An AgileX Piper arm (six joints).
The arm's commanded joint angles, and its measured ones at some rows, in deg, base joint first. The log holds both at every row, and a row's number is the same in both.
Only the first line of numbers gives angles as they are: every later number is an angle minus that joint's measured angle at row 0.
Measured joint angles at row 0:
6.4, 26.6, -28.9, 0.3, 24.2, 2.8
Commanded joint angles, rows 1 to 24:
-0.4, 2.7, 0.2, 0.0, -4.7, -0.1
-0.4, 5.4, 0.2, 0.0, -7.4, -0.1
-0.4, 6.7, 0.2, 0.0, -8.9, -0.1
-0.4, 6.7, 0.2, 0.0, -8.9, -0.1
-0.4, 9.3, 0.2, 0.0, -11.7, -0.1
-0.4, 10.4, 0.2, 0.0, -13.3, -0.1
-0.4, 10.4, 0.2, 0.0, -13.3, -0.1
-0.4, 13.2, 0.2, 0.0, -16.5, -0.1
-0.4, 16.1, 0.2, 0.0, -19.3, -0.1
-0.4, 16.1, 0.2, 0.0, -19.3, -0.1
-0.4, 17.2, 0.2, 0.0, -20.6, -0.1
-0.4, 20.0, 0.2, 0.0, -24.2, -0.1
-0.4, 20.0, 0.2, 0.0, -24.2, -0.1
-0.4, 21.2, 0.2, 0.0, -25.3, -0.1
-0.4, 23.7, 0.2, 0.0, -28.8, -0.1
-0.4, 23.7, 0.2, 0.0, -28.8, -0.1
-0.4, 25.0, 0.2, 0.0, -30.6, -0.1
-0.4, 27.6, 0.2, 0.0, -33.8, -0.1
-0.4, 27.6, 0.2, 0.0, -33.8, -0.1
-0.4, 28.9, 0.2, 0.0, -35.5, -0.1
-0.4, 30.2, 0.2, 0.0, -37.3, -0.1
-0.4, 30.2, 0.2, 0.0, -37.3, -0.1
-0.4, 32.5, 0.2, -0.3, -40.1, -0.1
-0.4, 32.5, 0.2, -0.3, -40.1, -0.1
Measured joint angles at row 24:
0.0, 29.8, 0.0, 0.0, -35.0, 0.0
